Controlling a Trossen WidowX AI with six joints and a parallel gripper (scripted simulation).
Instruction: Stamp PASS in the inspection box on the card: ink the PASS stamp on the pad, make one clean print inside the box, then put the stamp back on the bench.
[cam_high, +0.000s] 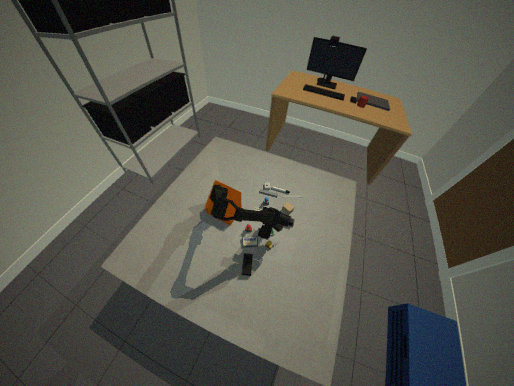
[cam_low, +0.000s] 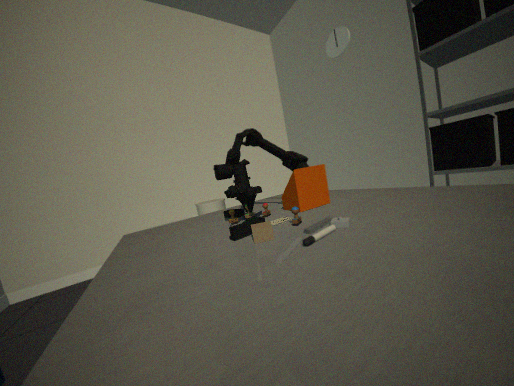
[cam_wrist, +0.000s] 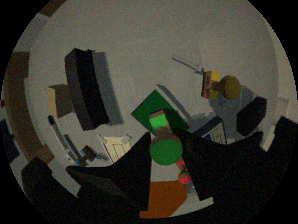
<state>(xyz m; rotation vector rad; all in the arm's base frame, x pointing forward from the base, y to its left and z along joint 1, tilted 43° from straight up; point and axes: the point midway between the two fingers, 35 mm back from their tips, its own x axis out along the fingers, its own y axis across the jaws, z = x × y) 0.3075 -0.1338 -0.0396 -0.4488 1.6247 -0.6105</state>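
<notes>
The green ink pad lies 40 mm below my gripper tip. Round my gripper tip: green-knobbed pass stamp 10 mm below; then red-topped stamp 110 mm behind, 30 mm to the right, 30 mm below; then yellow stamp 90 mm to the right, 40 mm ahead, 30 mm below.
</notes>
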